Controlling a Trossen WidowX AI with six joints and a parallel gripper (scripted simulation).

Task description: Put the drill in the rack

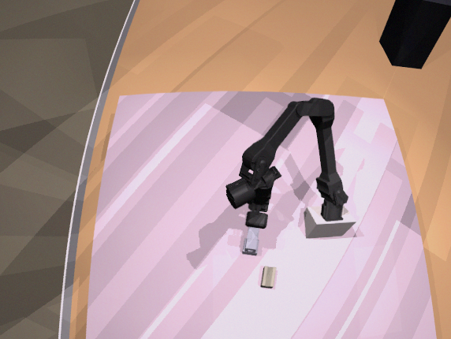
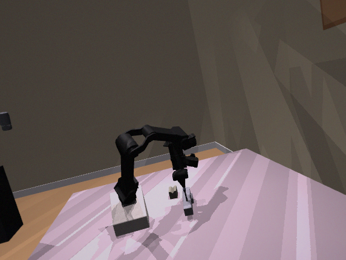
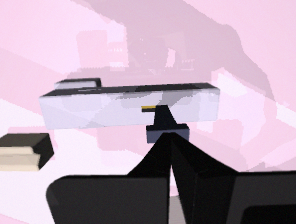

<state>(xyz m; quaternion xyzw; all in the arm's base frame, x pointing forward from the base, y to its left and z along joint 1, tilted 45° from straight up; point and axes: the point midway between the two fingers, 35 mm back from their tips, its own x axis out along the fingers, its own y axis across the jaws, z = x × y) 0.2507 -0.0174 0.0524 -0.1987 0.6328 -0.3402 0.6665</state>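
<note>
The small dark piece is 40 mm below my gripper tip. The rest, counted from my gripper tip: drill (80 mm below, 60 mm to the left, 10 mm ahead); rack (220 mm to the left, 100 mm below, 30 mm behind).
</note>
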